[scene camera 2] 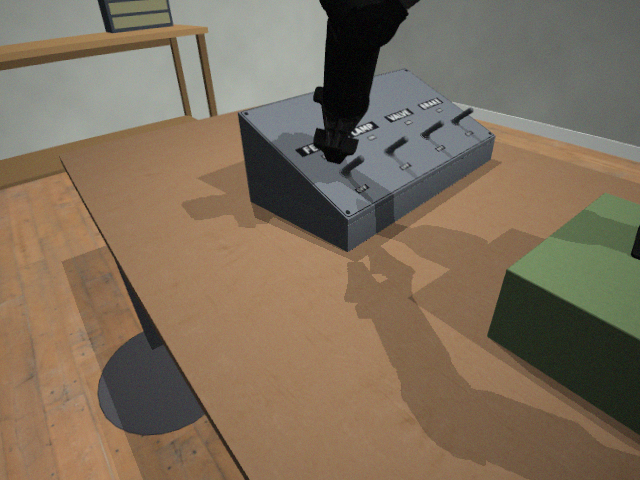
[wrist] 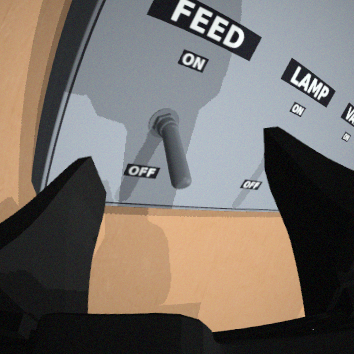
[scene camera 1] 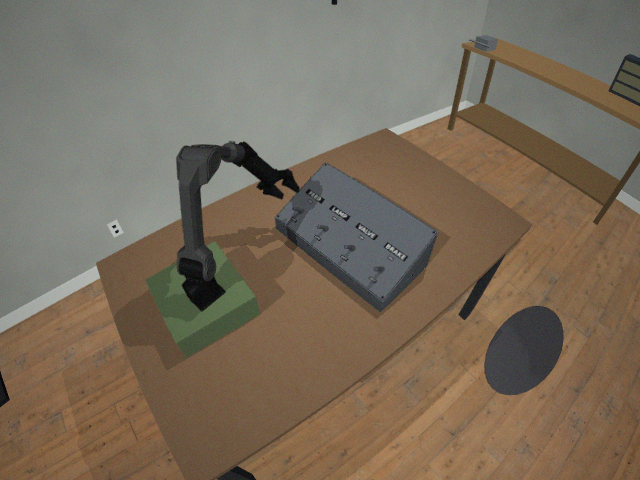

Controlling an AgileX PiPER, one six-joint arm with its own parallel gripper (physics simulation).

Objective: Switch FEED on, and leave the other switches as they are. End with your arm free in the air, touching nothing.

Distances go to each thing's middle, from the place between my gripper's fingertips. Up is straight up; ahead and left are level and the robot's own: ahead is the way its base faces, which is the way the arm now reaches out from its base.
I see the feed lever (wrist: 179, 174) 50 mm below my hand and 30 mm to the right of it. From my hand the other things lie so: grey sloped switch box (scene camera 2: 287, 175) 220 mm to the right, 80 mm below, 70 mm ahead.
